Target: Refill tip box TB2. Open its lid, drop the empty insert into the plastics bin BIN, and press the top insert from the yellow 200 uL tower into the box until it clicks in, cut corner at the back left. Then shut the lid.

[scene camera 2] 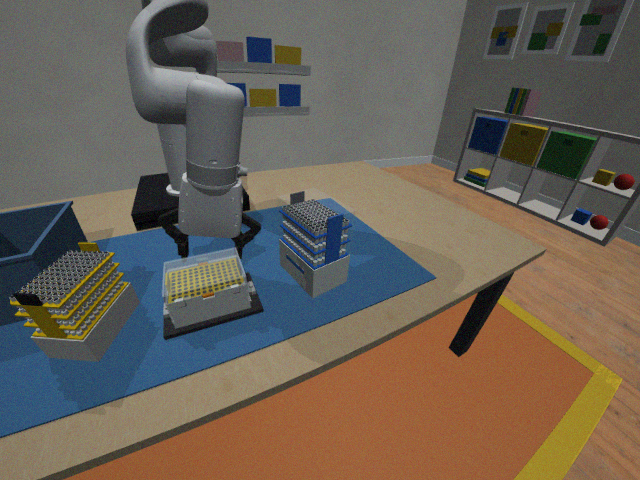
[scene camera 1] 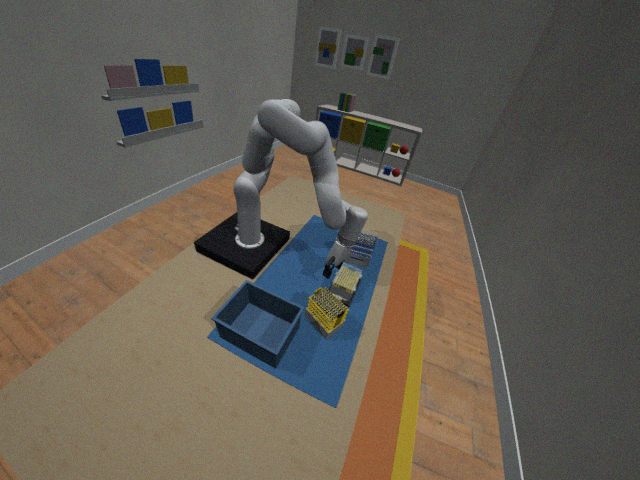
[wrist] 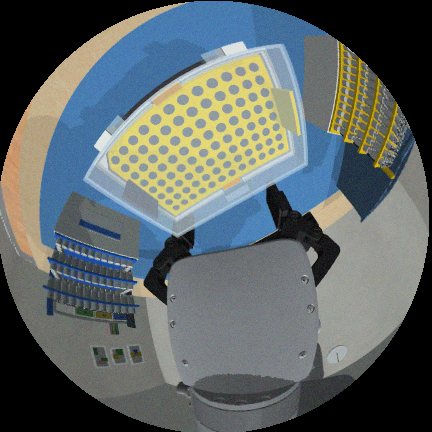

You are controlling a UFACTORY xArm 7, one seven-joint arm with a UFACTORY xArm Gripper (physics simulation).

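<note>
Tip box TB2 (scene camera 1: 346, 281) (scene camera 2: 209, 310) is white, with a clear lid (scene camera 2: 201, 258) (wrist: 297, 162) down over its yellow empty insert (scene camera 2: 204, 280) (wrist: 197, 125). My gripper (scene camera 1: 329, 269) (scene camera 2: 210, 252) (wrist: 226, 199) is open and empty, at the rear side of the box, with its fingers spread along the lid's rear edge. One fingertip is partly hidden by the lid's edge in the wrist view. The yellow tower (scene camera 1: 327, 311) (scene camera 2: 77, 297) (wrist: 362, 100) holds several stacked inserts with tips. The dark blue bin BIN (scene camera 1: 245, 343) (scene camera 2: 15, 281) (wrist: 357, 185) stands beyond the tower.
A blue tower (scene camera 1: 360, 251) (scene camera 2: 315, 273) (wrist: 95, 265) of stacked inserts stands on the other side of TB2 from the yellow tower. TB2 sits on a black base plate (scene camera 2: 253, 305). All stand on a blue mat (scene camera 1: 305, 372) (scene camera 2: 382, 273). The tabletop's front edge runs in front of the mat.
</note>
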